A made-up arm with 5 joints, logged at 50 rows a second.
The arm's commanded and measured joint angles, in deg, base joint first. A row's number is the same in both.
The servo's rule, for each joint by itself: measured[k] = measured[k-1] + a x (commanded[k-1-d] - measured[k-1]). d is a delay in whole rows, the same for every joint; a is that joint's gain. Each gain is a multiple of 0.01, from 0.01 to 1. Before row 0 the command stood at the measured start. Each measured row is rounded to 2 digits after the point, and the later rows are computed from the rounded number. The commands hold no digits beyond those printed.
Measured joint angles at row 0:
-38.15 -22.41 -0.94 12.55 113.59
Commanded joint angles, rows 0 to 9:
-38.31 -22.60 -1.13 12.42 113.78
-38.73 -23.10 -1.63 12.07 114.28
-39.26 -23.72 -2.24 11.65 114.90
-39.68 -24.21 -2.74 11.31 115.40
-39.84 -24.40 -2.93 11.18 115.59
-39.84 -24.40 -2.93 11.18 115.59
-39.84 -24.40 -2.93 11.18 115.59
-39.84 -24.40 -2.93 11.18 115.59
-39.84 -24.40 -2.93 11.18 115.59
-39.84 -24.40 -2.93 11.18 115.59
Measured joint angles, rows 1 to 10:
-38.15 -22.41 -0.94 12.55 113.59
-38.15 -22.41 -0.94 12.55 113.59
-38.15 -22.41 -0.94 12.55 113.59
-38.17 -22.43 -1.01 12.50 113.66
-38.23 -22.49 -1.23 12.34 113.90
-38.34 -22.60 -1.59 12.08 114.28
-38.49 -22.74 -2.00 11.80 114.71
-38.64 -22.89 -2.33 11.57 115.04
-38.77 -23.03 -2.55 11.43 115.25
-38.89 -23.15 -2.69 11.34 115.38
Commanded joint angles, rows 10 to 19:
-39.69 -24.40 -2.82 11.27 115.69
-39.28 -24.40 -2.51 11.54 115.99
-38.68 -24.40 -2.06 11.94 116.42
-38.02 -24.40 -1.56 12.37 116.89
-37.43 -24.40 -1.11 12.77 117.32
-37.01 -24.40 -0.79 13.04 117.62
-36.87 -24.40 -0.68 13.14 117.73
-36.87 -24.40 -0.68 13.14 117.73
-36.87 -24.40 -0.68 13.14 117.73
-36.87 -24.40 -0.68 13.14 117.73
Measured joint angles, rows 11 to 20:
-38.99 -23.26 -2.78 11.28 115.46
-39.08 -23.36 -2.83 11.24 115.51
-39.16 -23.45 -2.87 11.22 115.54
-39.22 -23.54 -2.85 11.24 115.60
-39.23 -23.62 -2.73 11.35 115.75
-39.17 -23.69 -2.49 11.57 116.00
-39.04 -23.75 -2.16 11.87 116.34
-38.86 -23.81 -1.78 12.20 116.71
-38.66 -23.86 -1.42 12.51 117.06
-38.46 -23.91 -1.15 12.74 117.31

